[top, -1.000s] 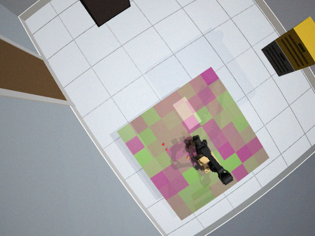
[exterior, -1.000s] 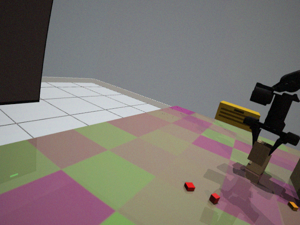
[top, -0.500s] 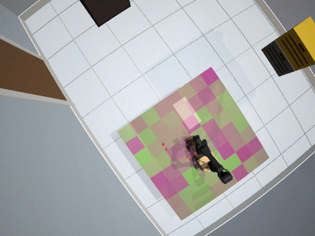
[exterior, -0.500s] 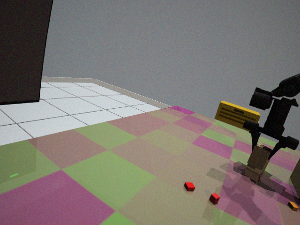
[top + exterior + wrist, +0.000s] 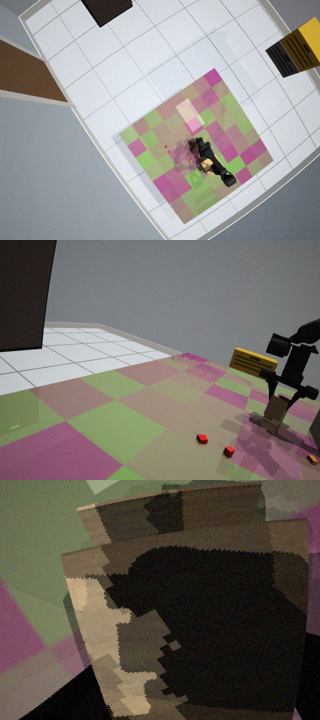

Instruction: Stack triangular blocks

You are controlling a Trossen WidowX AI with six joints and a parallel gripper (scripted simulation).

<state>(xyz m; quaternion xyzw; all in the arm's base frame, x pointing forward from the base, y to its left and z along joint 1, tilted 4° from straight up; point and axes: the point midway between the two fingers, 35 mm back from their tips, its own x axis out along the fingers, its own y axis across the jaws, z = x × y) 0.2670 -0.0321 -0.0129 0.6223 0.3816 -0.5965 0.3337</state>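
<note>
Right now my gripper tip is 5 cm above the triangular wooden block, 3 cm to the left of it and 2 cm past it. Round my gripper tip: orange cube 17 cm to the left, 9 cm behind, 6 cm below.
</note>
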